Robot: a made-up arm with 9 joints. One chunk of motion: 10 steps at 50 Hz.
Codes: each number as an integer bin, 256 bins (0 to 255) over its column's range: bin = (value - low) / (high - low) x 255, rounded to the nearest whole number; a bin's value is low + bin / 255 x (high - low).
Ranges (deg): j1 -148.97..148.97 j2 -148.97..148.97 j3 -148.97..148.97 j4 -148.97..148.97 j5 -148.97..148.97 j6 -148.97..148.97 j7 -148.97..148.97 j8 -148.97..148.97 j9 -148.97..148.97
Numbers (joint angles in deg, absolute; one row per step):
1: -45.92 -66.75 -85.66 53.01 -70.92 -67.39 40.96 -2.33 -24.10
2: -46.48 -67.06 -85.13 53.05 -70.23 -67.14 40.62 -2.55 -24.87
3: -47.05 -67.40 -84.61 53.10 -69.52 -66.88 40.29 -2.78 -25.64
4: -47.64 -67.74 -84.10 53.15 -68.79 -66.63 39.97 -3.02 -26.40
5: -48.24 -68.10 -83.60 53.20 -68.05 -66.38 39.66 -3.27 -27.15
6: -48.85 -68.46 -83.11 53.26 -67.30 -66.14 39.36 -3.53 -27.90
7: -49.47 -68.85 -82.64 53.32 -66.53 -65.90 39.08 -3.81 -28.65
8: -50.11 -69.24 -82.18 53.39 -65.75 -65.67 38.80 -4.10 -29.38
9: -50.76 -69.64 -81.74 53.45 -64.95 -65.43 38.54 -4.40 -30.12
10: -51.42 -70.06 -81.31 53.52 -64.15 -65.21 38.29 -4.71 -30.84
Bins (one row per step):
1: 88 70 54 173 67 70 163 126 107
2: 88 70 55 173 67 70 162 125 106
3: 87 70 55 173 68 70 162 125 106
4: 87 70 56 173 69 70 162 125 105
5: 86 69 56 173 69 71 161 125 104
6: 86 69 56 173 70 71 161 124 104
7: 85 69 57 173 71 71 161 124 103
8: 85 68 57 173 71 71 161 124 102
9: 84 68 58 173 72 71 160 124 102
10: 83 68 58 173 73 72 160 123 101

